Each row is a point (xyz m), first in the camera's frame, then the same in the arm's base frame.
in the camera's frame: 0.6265 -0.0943 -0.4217
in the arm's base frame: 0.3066 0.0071 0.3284
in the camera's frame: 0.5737 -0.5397 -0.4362
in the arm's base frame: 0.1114 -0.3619 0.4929
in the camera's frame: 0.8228 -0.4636 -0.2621
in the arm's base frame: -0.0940 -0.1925 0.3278
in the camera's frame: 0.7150 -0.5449 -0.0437
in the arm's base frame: -0.1149 -0.3690 0.1424
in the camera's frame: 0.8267 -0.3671 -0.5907
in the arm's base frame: 0.0486 -0.0423 0.6005
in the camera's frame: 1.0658 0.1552 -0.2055
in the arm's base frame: 0.0326 0.4145 0.0815
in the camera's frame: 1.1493 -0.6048 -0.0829
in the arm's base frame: -0.4798 -0.1436 0.2414
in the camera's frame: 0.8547 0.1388 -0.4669
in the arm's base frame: 0.2651 0.3334 0.3107
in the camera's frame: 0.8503 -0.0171 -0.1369
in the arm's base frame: 0.0903 0.1372 0.0574
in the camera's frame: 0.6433 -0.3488 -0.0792
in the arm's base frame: 0.0581 -0.2544 0.1000
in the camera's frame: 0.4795 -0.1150 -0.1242
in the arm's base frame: 0.3271 -0.1645 0.0444
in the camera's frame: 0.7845 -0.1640 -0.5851
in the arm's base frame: 0.1904 0.0861 0.5202
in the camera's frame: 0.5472 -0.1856 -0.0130
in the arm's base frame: 0.2037 -0.2027 -0.0280
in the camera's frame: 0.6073 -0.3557 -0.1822
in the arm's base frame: 0.1122 -0.2582 0.1950
